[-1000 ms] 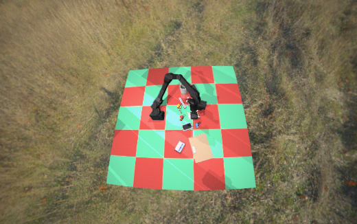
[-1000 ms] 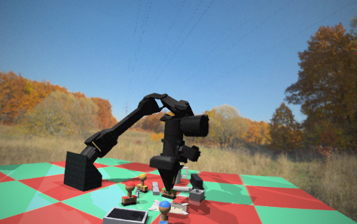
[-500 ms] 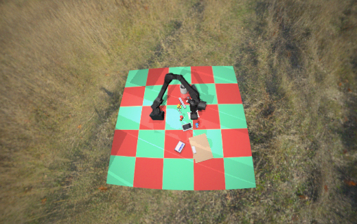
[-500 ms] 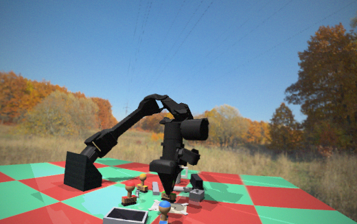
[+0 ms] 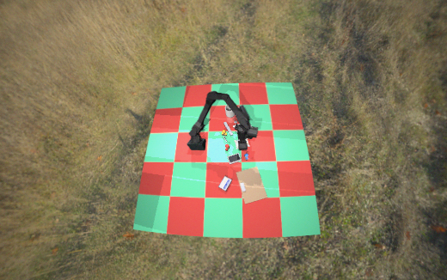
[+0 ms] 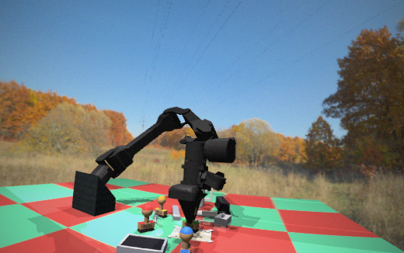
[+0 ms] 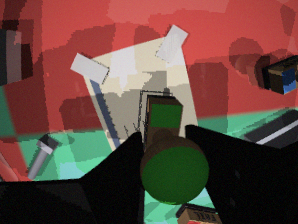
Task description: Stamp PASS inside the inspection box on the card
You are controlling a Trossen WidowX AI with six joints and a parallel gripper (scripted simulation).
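The card lies 4 cm below my gripper tip and 1 cm to the left of it. Round my gripper tip: red-knobbed stamp 11 cm behind, 5 cm to the right, 1 cm below; blue-knobbed stamp 11 cm to the right, 4 cm ahead, 1 cm below; green-knobbed stamp right at my gripper tip.
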